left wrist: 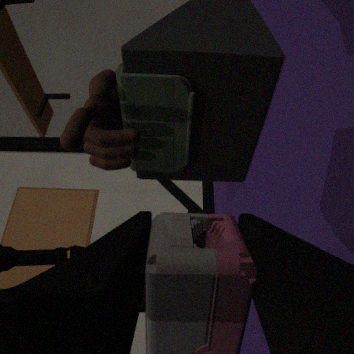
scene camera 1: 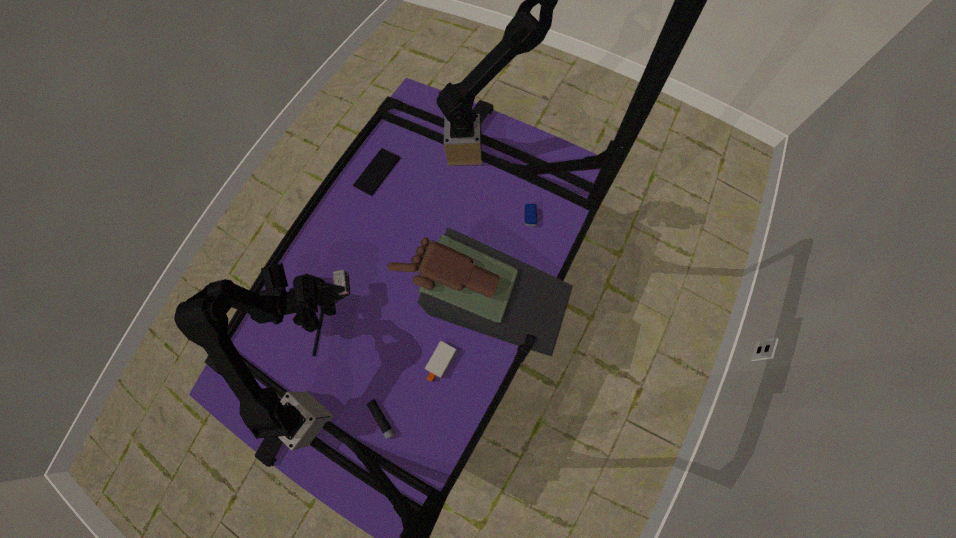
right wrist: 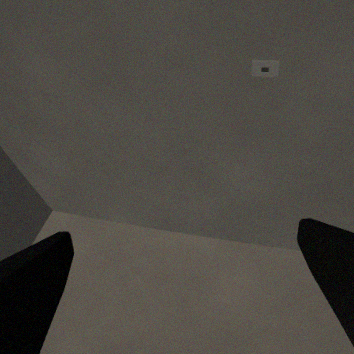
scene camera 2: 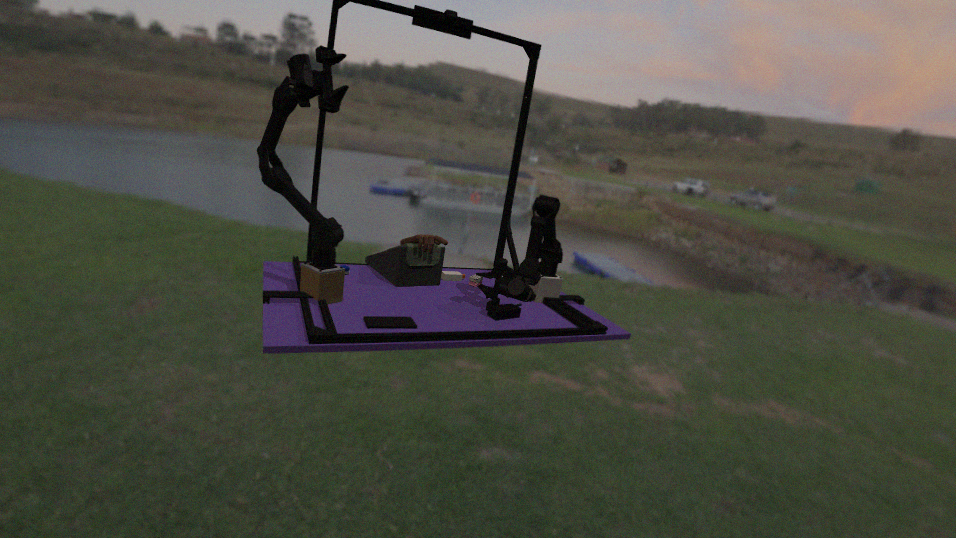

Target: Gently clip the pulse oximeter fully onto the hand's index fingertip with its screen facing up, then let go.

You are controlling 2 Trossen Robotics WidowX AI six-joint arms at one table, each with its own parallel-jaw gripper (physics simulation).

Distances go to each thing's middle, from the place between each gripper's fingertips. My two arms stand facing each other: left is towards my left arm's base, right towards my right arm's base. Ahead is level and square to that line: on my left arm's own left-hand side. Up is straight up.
Scene:
The index finger (left wrist: 71, 137) is 18 cm behind my right hand, 44 cm to the left of it and 51 cm below it. The rest, counted from my right hand: dark grey plate (scene camera 1: 537, 305) (38 cm behind, 37 cm to the left, 66 cm below).
I see my left gripper 130 mm past the index finger, 100 mm to the left of it and 100 mm below it. Also, from my left hand: dark grey plate: 330 mm behind, 160 mm to the right, 50 mm below.

